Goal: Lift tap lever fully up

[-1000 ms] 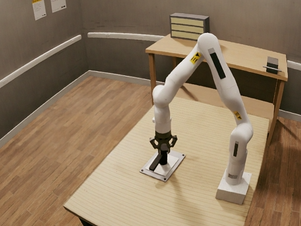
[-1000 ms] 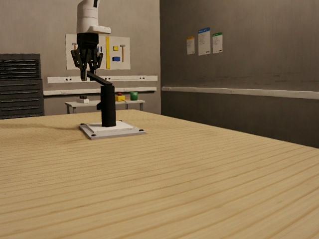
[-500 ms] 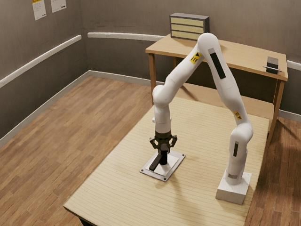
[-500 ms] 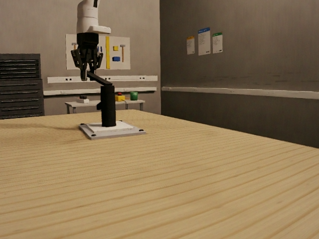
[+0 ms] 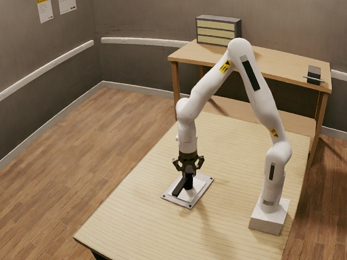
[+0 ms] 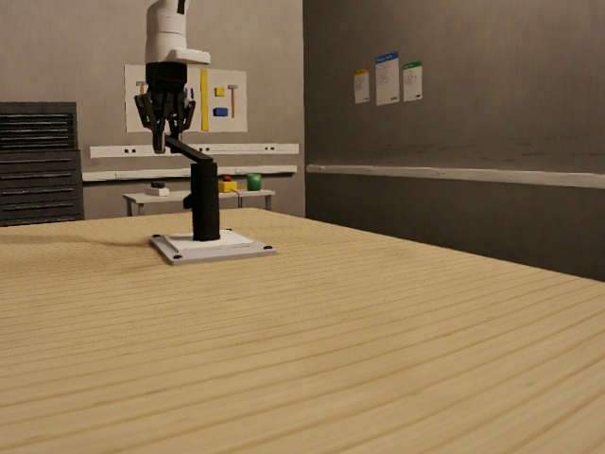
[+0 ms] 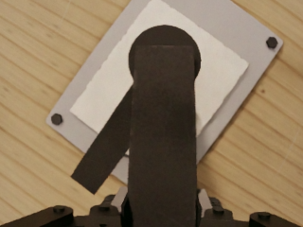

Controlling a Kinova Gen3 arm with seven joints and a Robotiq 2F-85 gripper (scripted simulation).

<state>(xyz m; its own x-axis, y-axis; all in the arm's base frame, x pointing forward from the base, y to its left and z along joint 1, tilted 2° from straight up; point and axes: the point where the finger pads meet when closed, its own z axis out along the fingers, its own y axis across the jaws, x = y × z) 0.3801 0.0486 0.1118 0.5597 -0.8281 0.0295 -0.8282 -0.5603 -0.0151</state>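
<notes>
Now: the flat lever 30 mm to the right of my hand, 20 mm ahead of it and 10 mm below it. From my hand the other things lie so: tap (70 mm below, 50 mm to the right, 40 mm ahead).
</notes>
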